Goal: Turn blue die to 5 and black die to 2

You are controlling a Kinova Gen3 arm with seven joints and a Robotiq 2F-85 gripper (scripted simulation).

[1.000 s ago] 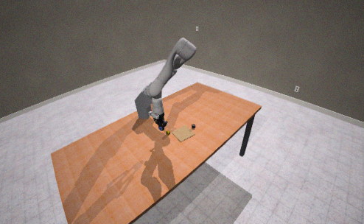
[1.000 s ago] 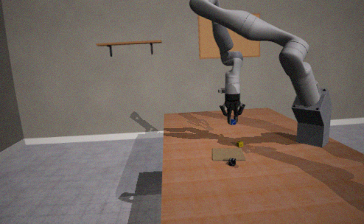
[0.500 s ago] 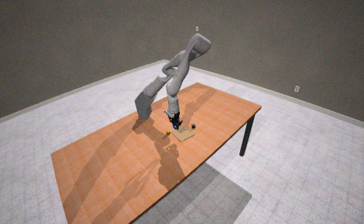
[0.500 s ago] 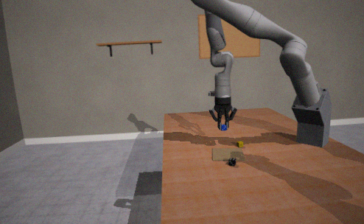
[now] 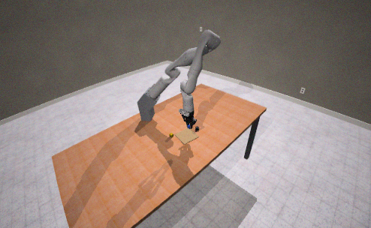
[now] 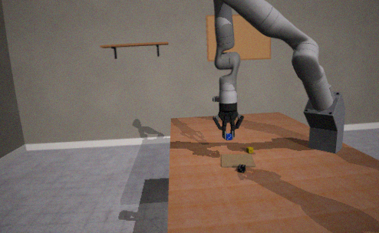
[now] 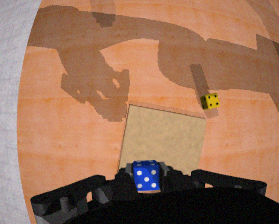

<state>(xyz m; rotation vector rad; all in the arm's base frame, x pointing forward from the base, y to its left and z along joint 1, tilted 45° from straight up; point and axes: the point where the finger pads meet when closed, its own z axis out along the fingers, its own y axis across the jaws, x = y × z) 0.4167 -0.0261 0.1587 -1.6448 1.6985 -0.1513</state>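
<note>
The blue die is 1 cm below my hand. Round my hand: yellow die (11 cm below, 11 cm behind, 10 cm to the right); then tan mat (12 cm below, 4 cm behind); then black die (11 cm to the left, 11 cm below, 4 cm behind).
</note>
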